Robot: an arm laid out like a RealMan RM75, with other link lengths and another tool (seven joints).
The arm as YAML. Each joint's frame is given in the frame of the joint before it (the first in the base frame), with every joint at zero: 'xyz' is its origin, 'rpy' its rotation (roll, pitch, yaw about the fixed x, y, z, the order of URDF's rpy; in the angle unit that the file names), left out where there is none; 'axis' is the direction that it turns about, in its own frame. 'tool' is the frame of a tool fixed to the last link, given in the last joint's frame.
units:
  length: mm
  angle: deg
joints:
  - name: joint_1
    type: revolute
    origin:
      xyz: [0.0, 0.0, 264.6]
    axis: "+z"
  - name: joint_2
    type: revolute
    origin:
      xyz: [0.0, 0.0, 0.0]
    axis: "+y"
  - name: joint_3
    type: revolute
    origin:
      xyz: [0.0, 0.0, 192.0]
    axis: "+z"
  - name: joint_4
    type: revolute
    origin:
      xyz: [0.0, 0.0, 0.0]
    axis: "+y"
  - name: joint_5
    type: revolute
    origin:
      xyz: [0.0, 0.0, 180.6]
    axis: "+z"
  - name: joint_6
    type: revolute
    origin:
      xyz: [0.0, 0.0, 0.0]
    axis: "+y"
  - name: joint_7
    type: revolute
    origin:
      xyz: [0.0, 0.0, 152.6]
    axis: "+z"
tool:
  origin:
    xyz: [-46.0, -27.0, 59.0]
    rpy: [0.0, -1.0, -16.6]
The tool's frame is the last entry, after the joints.
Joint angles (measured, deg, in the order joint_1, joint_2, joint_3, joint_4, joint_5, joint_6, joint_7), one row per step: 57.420, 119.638, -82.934, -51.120, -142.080, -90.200, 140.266; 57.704, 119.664, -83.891, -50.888, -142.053, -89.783, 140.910; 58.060, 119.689, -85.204, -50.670, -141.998, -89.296, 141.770; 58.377, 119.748, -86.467, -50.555, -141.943, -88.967, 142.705; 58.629, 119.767, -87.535, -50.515, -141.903, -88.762, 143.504; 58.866, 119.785, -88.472, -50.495, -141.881, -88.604, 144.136; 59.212, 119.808, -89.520, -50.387, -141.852, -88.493, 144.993; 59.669, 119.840, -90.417, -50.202, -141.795, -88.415, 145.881; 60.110, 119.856, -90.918, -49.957, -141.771, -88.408, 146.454; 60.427, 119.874, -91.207, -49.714, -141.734, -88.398, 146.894; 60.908, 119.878, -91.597, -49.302, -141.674, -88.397, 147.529; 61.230, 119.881, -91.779, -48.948, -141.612, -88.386, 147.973; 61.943, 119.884, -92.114, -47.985, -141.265, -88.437, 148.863; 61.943, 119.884, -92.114, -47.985, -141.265, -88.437, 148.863; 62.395, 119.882, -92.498, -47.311, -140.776, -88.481, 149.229; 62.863, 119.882, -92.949, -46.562, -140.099, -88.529, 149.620; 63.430, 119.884, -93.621, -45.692, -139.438, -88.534, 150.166
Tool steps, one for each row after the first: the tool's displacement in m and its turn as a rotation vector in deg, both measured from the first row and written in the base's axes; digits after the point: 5 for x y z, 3 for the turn. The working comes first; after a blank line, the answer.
Tool pose at each row, in the base's axes (x y z in m, rotation vector in deg; the steps are taken from these numbers as rounded here): 0.10286, 0.33869, -0.07444, 173.730, -16.613, 41.301; 0.10319, 0.33858, -0.07607, 173.692, -16.433, 42.258; 0.10352, 0.33829, -0.07812, 173.625, -16.108, 43.548; 0.10379, 0.33754, -0.08009, 173.475, -15.904, 44.790; 0.10414, 0.33690, -0.08146, 173.337, -15.727, 45.887; 0.10433, 0.33631, -0.08263, -173.019, 15.407, -46.817; 0.10471, 0.33553, -0.08391, -172.623, 15.275, -47.960; 0.10458, 0.33494, -0.08509, -172.240, 15.268, -48.959; 0.10428, 0.33472, -0.08574, -171.984, 15.280, -49.657; 0.10421, 0.33456, -0.08621, -171.812, 15.481, -50.094; 0.10432, 0.33442, -0.08673, -171.544, 15.851, -50.755; 0.10457, 0.33436, -0.08705, -171.374, 16.298, -51.127; 0.10547, 0.33346, -0.08804, -171.237, 17.559, -51.893; 0.10547, 0.33346, -0.08804, -171.237, 17.559, -51.893; 0.10587, 0.33192, -0.08930, 171.097, -18.081, 52.302; 0.10624, 0.32986, -0.09090, 170.440, -18.668, 52.472; 0.10715, 0.32776, -0.09257, 169.722, -19.279, 53.011

0.00033, -0.00011, -0.00163, 0.080, -0.612, 0.151; 0.00066, -0.00040, -0.00368, 0.163, -1.437, 0.402; 0.00093, -0.00115, -0.00565, 0.196, -2.237, 0.556; 0.00128, -0.00179, -0.00702, 0.229, -2.943, 0.690; 0.00147, -0.00238, -0.00819, 0.224, -3.574, 0.896; 0.00185, -0.00316, -0.00947, 0.224, -4.348, 0.980; 0.00172, -0.00375, -0.01065, 0.258, -5.033, 0.988; 0.00142, -0.00397, -0.01130, 0.269, -5.509, 0.981; 0.00135, -0.00413, -0.01177, 0.297, -5.808, 0.854; 0.00146, -0.00427, -0.01229, 0.349, -6.263, 0.621; 0.00171, -0.00433, -0.01261, 0.408, -6.522, 0.340; 0.00261, -0.00523, -0.01360, 0.346, -6.994, -0.493; 0.00261, -0.00523, -0.01360, 0.346, -6.994, -0.493; 0.00301, -0.00677, -0.01486, 0.021, -7.232, -0.912; 0.00338, -0.00883, -0.01646, -0.404, -7.409, -1.435; 0.00429, -0.01093, -0.01813, -0.793, -7.830, -1.964
